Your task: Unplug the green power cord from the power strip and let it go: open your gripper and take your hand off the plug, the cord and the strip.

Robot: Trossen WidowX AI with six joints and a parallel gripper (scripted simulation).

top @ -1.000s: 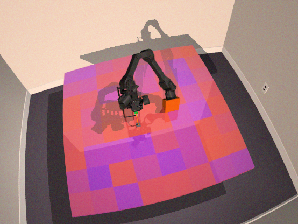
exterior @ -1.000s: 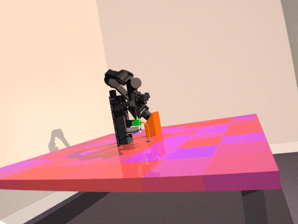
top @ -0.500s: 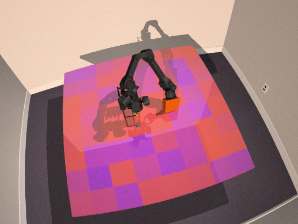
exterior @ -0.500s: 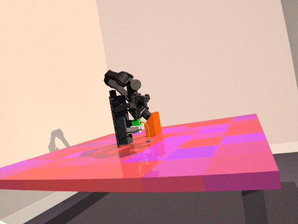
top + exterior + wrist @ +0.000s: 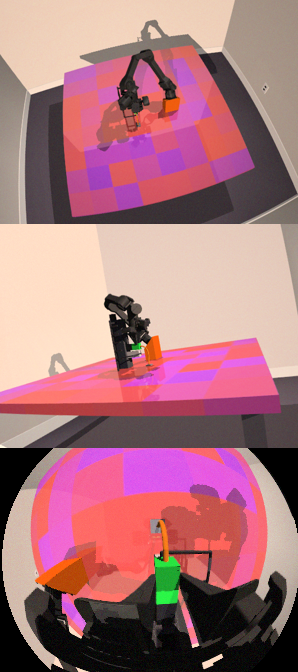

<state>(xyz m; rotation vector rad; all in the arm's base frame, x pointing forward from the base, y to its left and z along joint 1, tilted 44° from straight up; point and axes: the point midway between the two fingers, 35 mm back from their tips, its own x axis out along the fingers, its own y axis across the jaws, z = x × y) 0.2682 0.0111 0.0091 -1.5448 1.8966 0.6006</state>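
My gripper tip is 3 cm to the left of the green plug. Round my gripper tip: dark power strip (11 cm to the right, 2 cm behind, 2 cm above); then small grey anchor (12 cm below, 5 cm to the left, 1 cm ahead).
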